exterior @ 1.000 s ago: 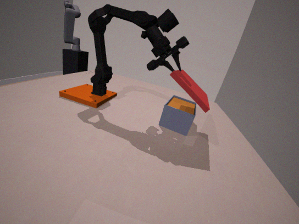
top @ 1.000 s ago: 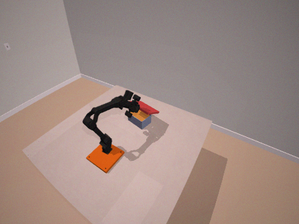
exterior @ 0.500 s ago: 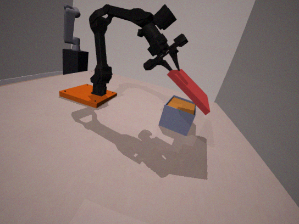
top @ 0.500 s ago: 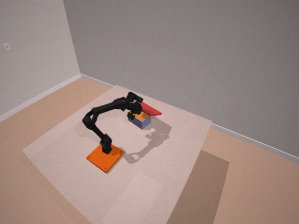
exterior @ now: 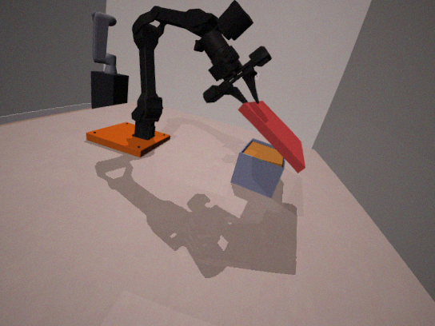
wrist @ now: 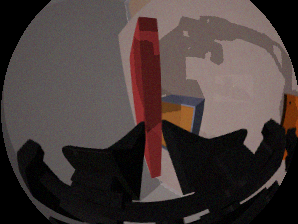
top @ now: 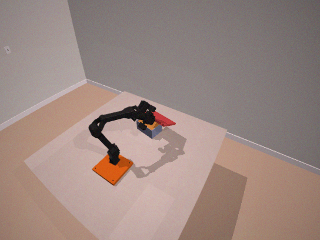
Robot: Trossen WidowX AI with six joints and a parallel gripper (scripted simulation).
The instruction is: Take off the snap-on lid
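Now: the red lid 70 mm ahead of my gripper tip, 20 mm to the right of it and 30 mm below it. Also, from my gripper tip: storage box (90 mm ahead, 90 mm to the left, 180 mm below).
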